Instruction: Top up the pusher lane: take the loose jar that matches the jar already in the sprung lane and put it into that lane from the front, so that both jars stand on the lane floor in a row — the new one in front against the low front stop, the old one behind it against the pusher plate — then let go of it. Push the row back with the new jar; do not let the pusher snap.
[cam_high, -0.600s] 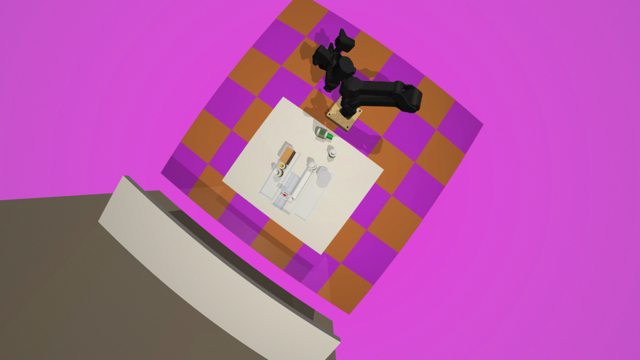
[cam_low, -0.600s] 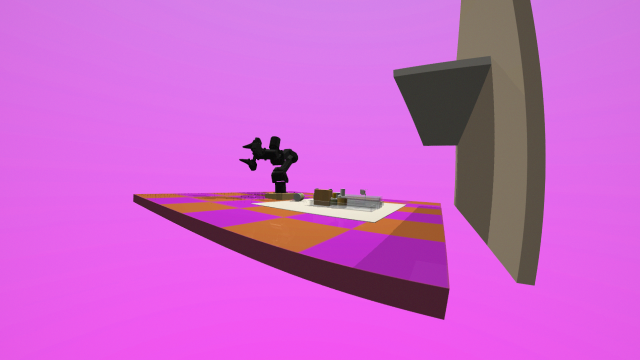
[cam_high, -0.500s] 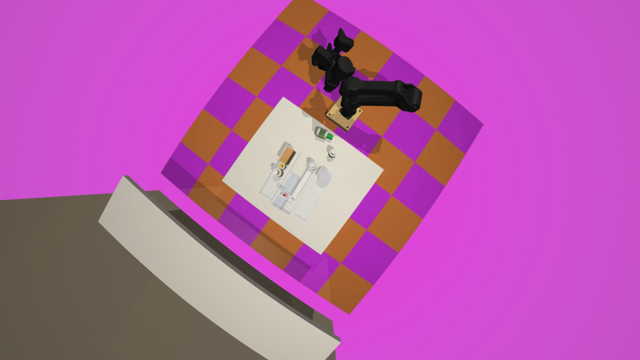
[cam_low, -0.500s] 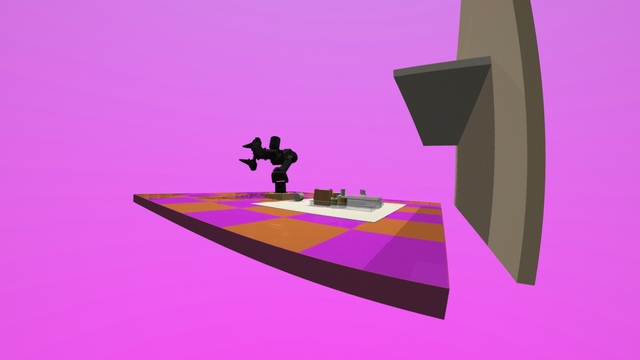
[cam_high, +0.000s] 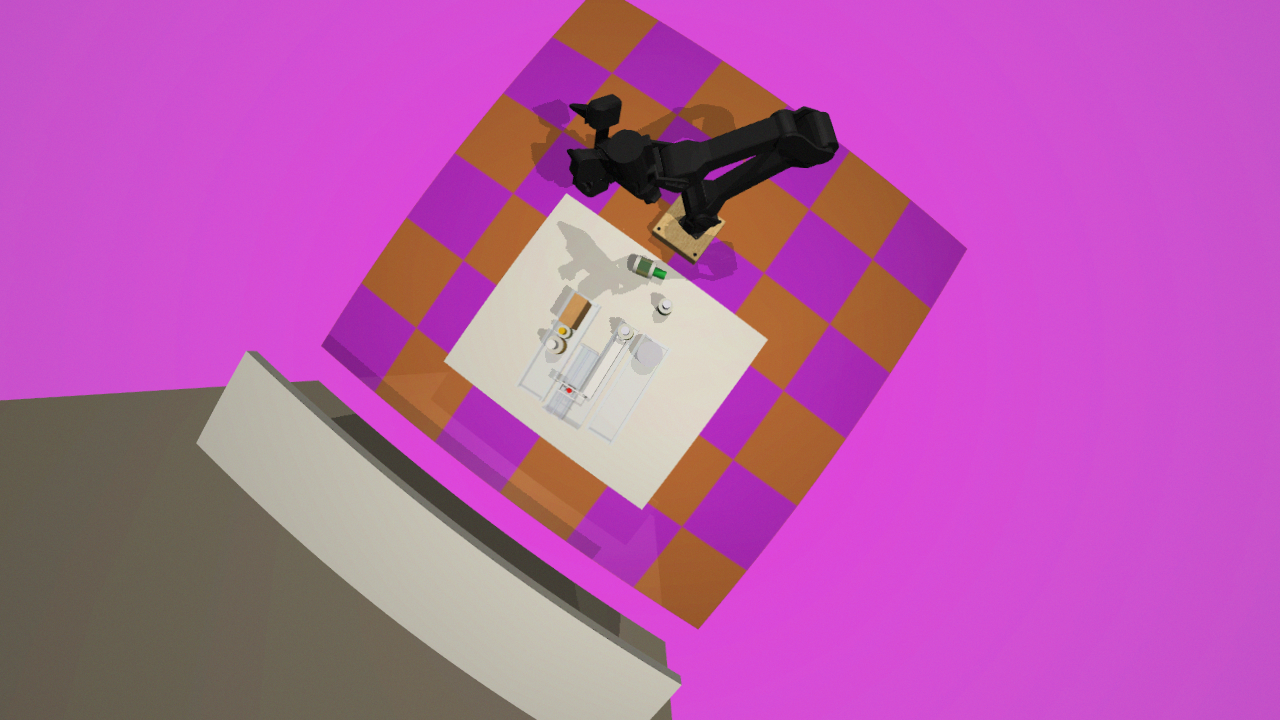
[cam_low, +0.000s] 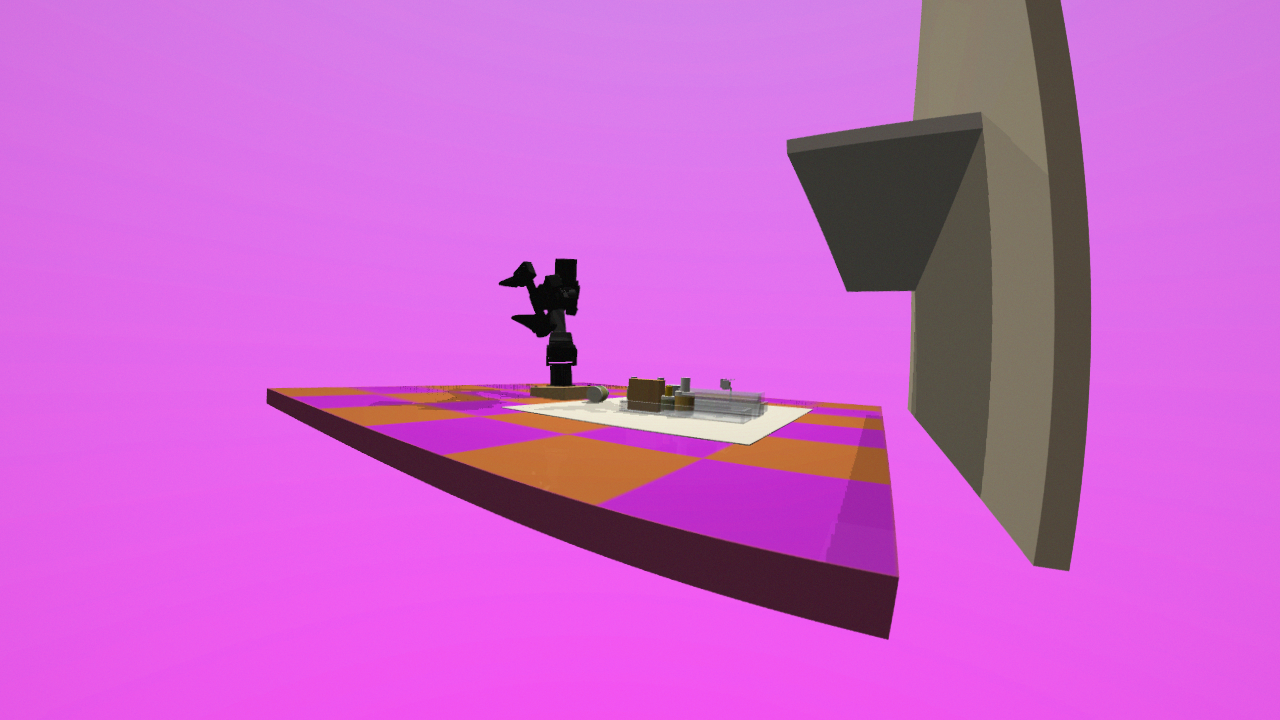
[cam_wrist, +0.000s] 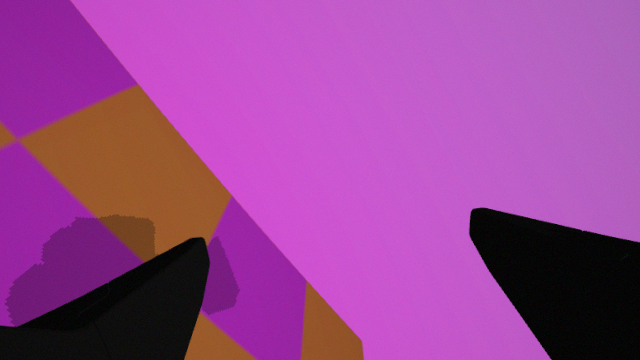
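My gripper tip is now 250 mm short of the brown box, 220 mm to the right of it and 200 mm above it. Also, from my gripper tip: clear lane rack: 340 mm ahead, 350 mm to the left, 220 mm below.
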